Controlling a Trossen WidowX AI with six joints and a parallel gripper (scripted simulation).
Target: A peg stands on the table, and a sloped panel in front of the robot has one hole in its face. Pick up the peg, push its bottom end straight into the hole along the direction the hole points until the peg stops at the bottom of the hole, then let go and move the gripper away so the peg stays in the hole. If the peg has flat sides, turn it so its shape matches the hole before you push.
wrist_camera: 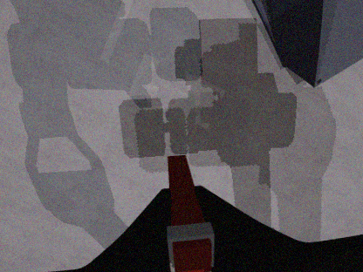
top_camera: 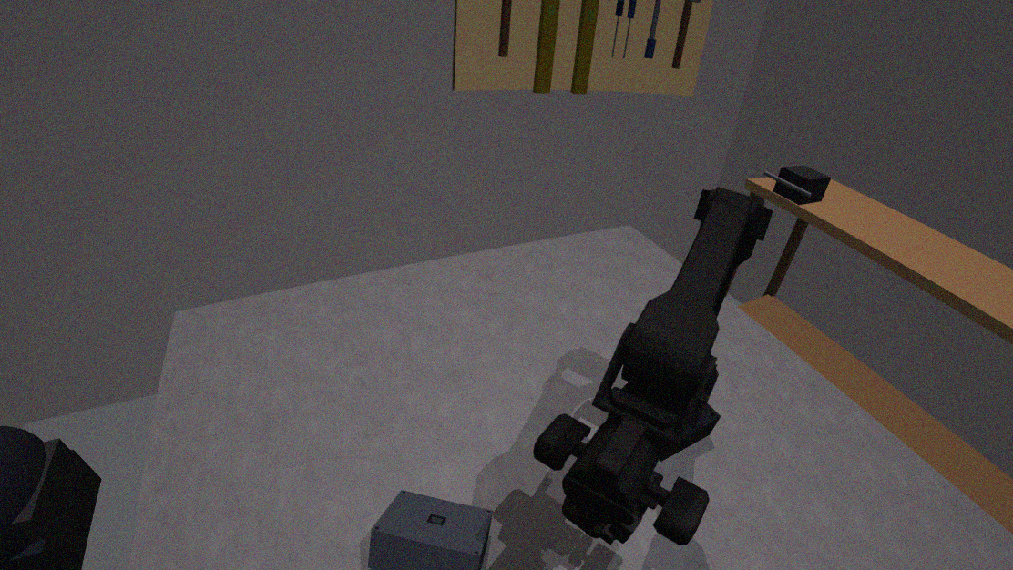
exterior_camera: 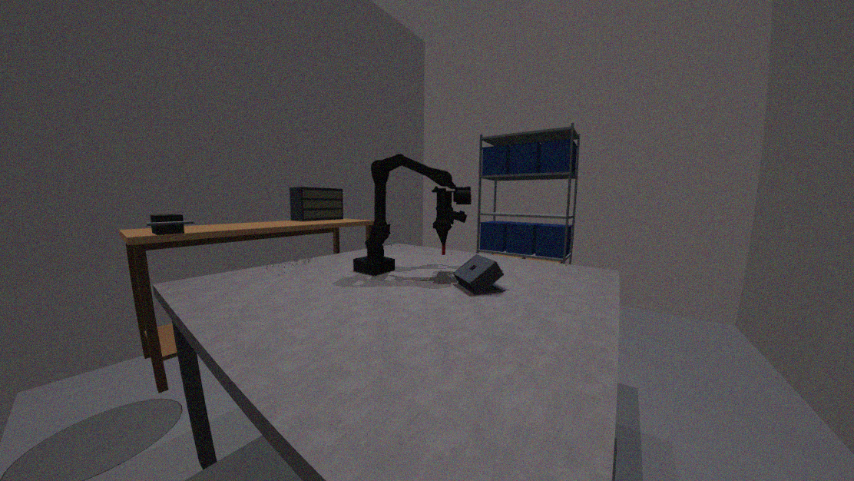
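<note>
Now: gripper tip 180 mm short of the panel block, 90 mm to the left of it and 70 mm above it. From my gripper tip the other things lie so: square peg 20 mm above.
</note>
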